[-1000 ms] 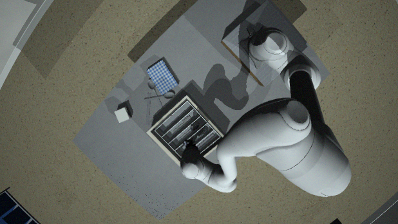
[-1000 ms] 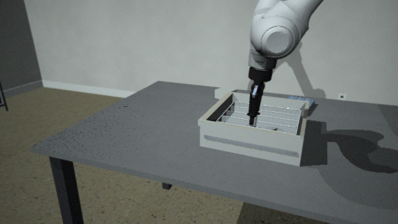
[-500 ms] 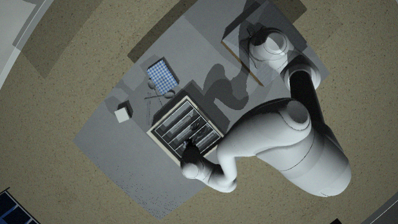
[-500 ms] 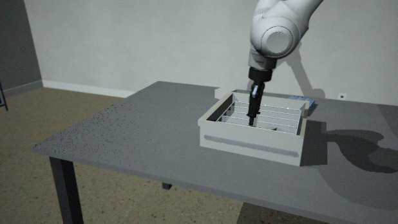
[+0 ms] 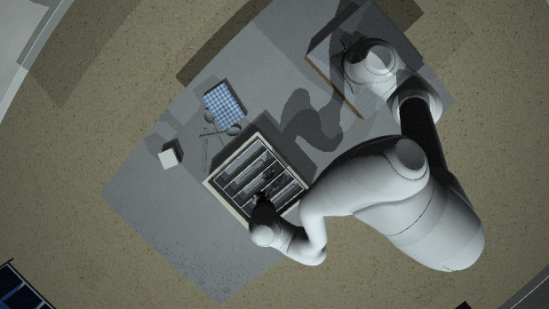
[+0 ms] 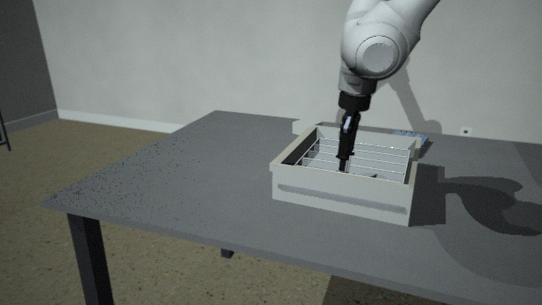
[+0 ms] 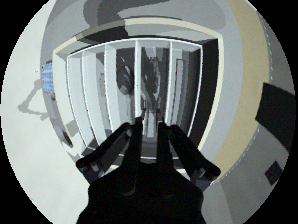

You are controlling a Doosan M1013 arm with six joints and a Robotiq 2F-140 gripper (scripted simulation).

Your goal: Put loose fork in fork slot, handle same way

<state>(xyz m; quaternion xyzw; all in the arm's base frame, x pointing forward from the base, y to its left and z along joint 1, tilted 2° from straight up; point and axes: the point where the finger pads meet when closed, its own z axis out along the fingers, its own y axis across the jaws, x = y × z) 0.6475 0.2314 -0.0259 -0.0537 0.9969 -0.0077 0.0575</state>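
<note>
Now: hand 6 cm to the left of the cutlery tray, 1 cm past it and 1 cm above it. The rest, counted from my hand: white box: 39 cm to the right, 27 cm ahead, 4 cm below; then blue checked cloth: 42 cm to the right, 8 cm behind, 5 cm below.
</note>
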